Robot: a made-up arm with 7 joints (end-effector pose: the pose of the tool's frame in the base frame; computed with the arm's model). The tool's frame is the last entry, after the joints. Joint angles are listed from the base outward.
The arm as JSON. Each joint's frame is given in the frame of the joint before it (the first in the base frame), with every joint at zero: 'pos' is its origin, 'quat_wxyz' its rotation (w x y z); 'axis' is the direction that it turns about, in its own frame. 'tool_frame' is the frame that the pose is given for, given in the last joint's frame.
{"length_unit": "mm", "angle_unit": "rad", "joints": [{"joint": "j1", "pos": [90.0, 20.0, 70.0], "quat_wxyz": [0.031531, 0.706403, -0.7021, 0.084], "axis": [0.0, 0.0, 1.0]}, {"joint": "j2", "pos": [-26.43, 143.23, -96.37], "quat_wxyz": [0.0, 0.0, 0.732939, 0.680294], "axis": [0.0, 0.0, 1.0]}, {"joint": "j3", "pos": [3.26, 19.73, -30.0], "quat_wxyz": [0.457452, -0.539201, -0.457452, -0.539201], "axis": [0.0, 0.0, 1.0]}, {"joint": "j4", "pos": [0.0, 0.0, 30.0], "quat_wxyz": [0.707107, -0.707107, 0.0, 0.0], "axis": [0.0, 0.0, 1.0]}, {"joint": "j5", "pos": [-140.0, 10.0, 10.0], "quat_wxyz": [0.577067, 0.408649, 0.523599, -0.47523], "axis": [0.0, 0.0, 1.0]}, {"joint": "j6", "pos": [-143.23, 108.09, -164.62], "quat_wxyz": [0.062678, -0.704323, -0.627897, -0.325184], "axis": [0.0, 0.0, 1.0]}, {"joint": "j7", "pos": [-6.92, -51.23, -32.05], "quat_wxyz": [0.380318, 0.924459, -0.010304, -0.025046], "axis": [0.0, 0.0, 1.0]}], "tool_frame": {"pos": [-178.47, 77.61, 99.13], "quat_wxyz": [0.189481, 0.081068, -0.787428, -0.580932]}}
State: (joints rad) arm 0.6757 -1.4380 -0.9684 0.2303 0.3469 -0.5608 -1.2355
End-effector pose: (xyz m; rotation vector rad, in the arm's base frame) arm -0.1953 0.0130 0.6065 0.8271 -1.3728 -0.5589
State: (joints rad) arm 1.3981 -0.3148 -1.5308 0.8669 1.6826 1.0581 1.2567
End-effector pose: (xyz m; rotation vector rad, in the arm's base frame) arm 0.5780 0.1622 -0.0469 -0.4710 1.2834 -1.2960
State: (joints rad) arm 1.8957 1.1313 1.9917 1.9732 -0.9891 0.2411 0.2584
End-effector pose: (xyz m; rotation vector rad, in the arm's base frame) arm -0.1908 0.2233 0.3555 0.6585 -1.4909 -1.9978
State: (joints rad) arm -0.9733 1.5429 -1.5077 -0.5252 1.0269 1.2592 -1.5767
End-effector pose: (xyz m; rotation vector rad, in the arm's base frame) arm -0.2935 -0.2895 0.1769 -0.6901 0.3226 -2.4731
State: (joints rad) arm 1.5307 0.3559 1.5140 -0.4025 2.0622 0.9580 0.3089
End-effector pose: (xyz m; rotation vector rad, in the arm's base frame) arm -0.3562 0.2242 0.4569 -0.1860 -0.1883 1.8740
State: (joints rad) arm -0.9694 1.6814 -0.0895 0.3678 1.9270 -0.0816 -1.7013
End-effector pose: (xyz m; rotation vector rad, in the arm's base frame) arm 0.4499 0.3406 -0.0423 2.1589 1.7790 0.0857
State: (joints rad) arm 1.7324 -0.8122 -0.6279 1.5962 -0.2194 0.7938 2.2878
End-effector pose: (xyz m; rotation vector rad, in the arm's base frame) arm 0.3390 0.2378 0.2185 0.5884 2.0196 0.4243
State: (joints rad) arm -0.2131 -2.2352 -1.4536 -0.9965 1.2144 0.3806 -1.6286
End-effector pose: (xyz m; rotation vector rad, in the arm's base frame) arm -0.3305 -0.3781 0.0404 1.4076 -1.1987 -2.1552
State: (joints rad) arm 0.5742 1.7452 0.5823 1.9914 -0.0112 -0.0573 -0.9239
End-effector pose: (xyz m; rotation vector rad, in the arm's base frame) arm 0.2153 -0.3716 0.1032 -0.9081 0.8109 -1.5888
